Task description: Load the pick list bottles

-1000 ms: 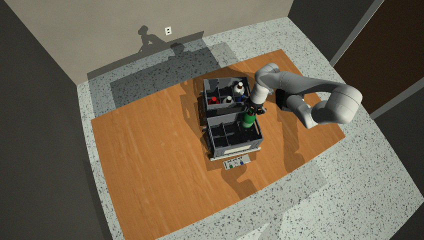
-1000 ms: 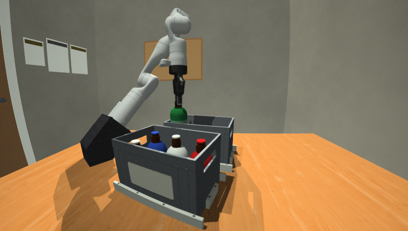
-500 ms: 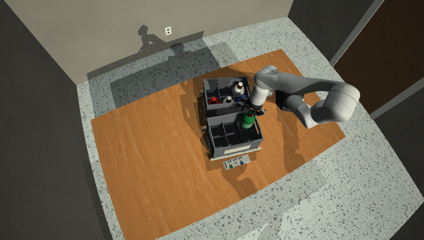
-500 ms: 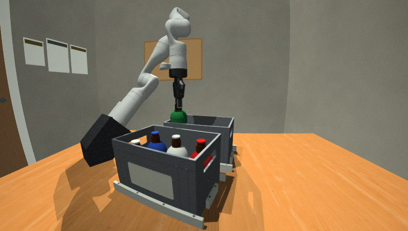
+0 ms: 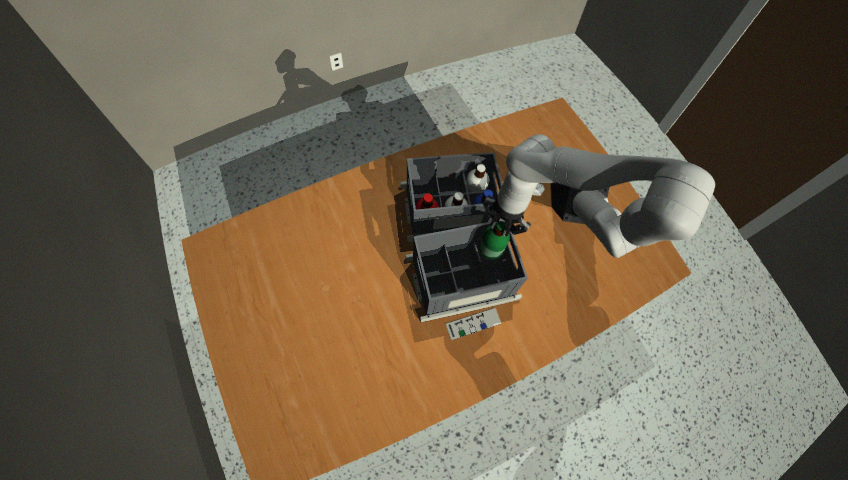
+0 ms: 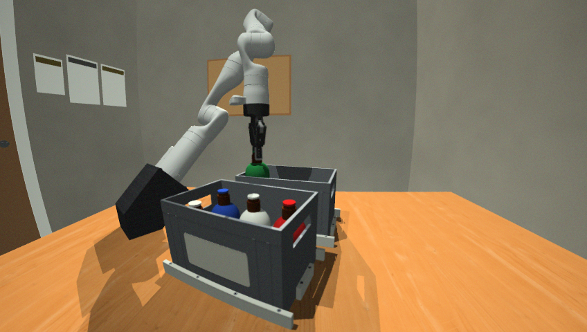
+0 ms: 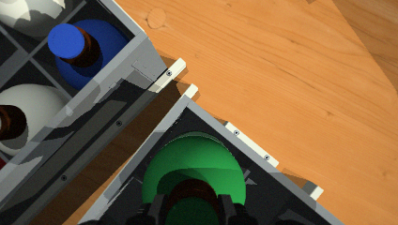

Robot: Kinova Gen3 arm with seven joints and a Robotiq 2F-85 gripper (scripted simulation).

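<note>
The green bottle lies 70 mm below my hand. From my hand the other things lie so: red bottle: 140 mm ahead, 180 mm to the right, 150 mm below; then blue bottle: 40 mm behind, 140 mm to the right, 150 mm below; then pick list: 100 mm ahead, 180 mm to the left, 240 mm below.
</note>
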